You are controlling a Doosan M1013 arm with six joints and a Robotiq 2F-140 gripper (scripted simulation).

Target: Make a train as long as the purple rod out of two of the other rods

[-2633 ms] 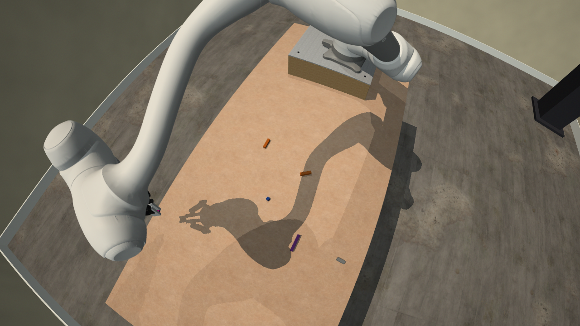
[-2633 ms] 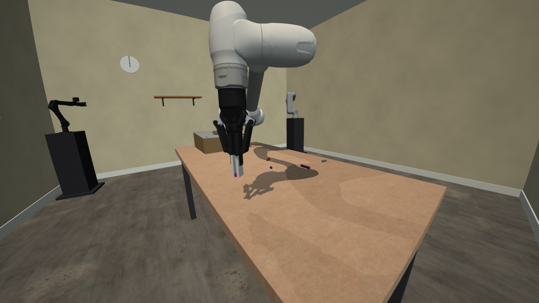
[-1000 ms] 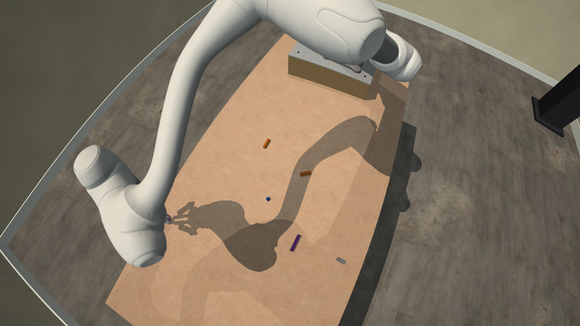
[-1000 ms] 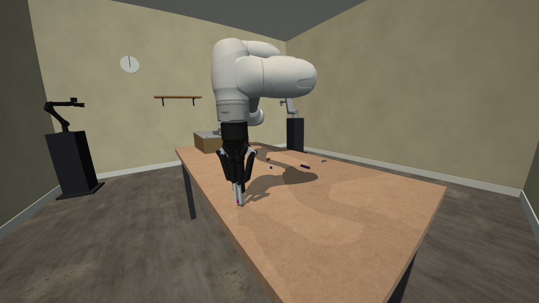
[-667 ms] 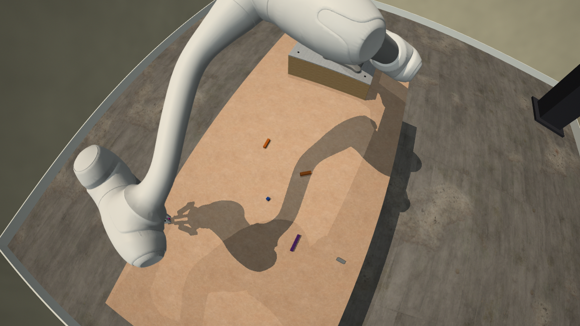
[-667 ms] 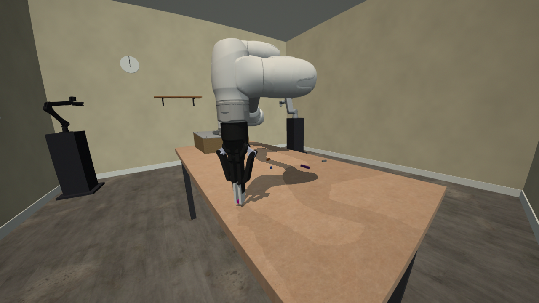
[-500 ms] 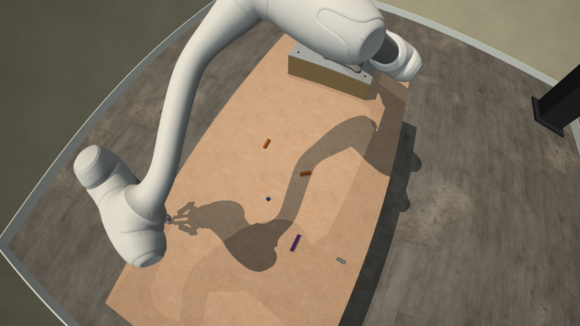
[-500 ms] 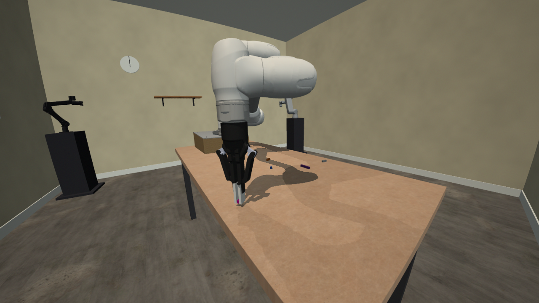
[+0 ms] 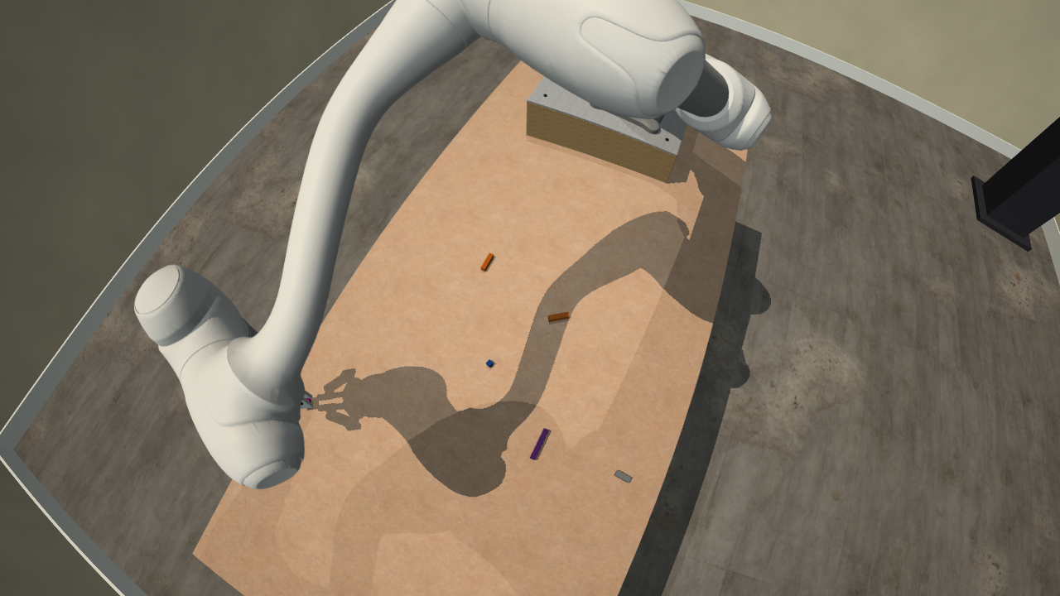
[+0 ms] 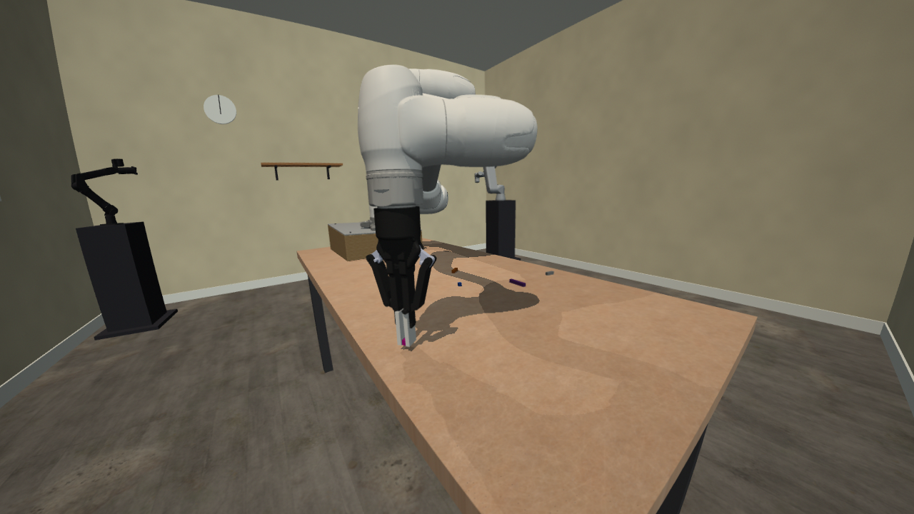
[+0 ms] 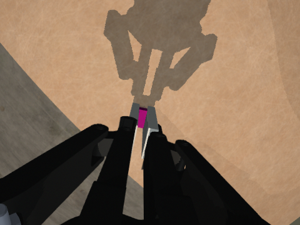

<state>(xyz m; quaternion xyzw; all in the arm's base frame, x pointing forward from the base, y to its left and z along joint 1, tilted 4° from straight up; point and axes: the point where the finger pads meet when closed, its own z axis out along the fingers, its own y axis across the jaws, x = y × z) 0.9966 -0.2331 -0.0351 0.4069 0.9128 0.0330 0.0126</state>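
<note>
My hand is 42 cm past the orange rod, 33 cm to the right of it and 4 cm above it. The rest, counted from my hand: purple rod: 18 cm behind, 42 cm to the left, 4 cm below; then magenta rod: 3 cm below; then blue rod: 27 cm behind, 26 cm to the left, 4 cm below.
</note>
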